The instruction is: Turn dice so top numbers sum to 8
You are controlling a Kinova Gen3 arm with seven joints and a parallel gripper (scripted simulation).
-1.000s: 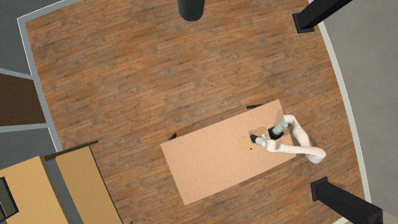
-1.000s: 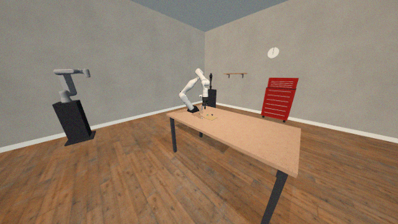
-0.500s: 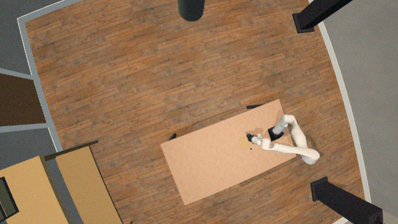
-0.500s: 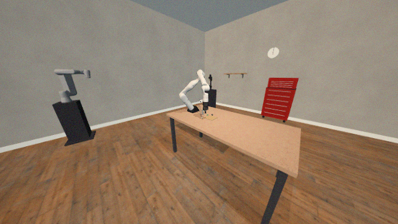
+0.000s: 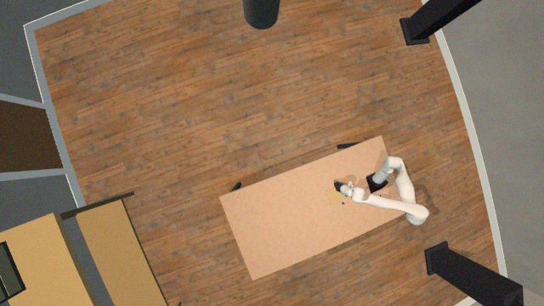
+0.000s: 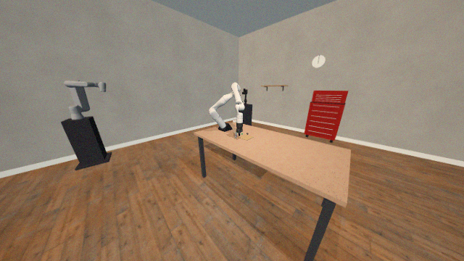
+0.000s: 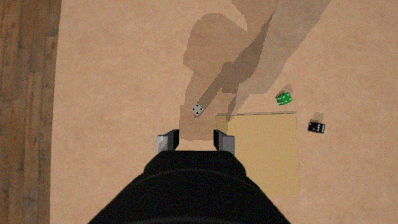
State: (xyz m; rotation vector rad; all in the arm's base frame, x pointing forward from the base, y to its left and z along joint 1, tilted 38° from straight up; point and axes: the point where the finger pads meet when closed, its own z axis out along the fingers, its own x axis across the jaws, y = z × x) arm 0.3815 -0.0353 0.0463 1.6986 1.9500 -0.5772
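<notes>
My gripper is now 4 cm past the white die and 4 cm above it. From my hand the other things lie so: black die (3 cm behind, 20 cm to the left, 4 cm below); then green die (8 cm behind, 14 cm to the left, 4 cm below); then tan mat (2 cm ahead, 11 cm to the left, 5 cm below).
</notes>
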